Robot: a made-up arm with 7 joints.
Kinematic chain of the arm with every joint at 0, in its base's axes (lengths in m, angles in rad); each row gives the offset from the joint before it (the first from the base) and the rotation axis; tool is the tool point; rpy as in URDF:
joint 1: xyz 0 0 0.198 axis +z
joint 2: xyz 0 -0.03 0.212 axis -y
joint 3: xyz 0 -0.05 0.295 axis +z
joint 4: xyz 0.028 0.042 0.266 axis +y
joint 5: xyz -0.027 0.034 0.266 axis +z
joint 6: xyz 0 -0.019 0.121 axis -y
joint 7: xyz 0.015 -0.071 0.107 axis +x
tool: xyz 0 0 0 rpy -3.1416 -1.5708 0
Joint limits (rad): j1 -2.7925..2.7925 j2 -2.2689..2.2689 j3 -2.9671..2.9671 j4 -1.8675..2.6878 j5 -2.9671..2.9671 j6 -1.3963..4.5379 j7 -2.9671..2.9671
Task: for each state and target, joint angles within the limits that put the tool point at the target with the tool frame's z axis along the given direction. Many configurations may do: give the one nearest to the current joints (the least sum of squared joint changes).
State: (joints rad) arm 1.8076 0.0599 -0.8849 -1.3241 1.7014 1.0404 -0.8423
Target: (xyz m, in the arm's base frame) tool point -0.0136 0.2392 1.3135 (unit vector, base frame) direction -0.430 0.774 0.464
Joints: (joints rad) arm 0.9448 -0.3803 -0.9890 -0.8507 1.4849 0.9393 -0.8423
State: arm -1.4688 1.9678 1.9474 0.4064 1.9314 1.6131 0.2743
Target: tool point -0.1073 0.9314 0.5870 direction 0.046 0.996 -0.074
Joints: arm -1.2999 1.3980 1.6218 0.3330 1.5531 1.3493 0.2743
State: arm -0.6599 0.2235 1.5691 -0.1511 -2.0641 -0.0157 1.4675
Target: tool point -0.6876 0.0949 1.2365 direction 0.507 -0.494 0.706
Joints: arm -0.3599 0.5751 1.9393 0.0798 -2.2498 0.1925 1.4675
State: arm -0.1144 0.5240 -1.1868 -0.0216 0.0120 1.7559 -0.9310
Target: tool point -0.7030 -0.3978 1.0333 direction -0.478 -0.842 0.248
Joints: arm 0.2189 0.8580 -1.8280 0.6174 -0.1940 1.3266 -0.9310
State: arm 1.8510 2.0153 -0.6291 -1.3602 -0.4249 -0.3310 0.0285
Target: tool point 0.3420 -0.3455 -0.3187 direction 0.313 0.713 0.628
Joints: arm 2.4881 2.2689 -0.7460 -0.7390 -0.9777 -1.1882 0.0285
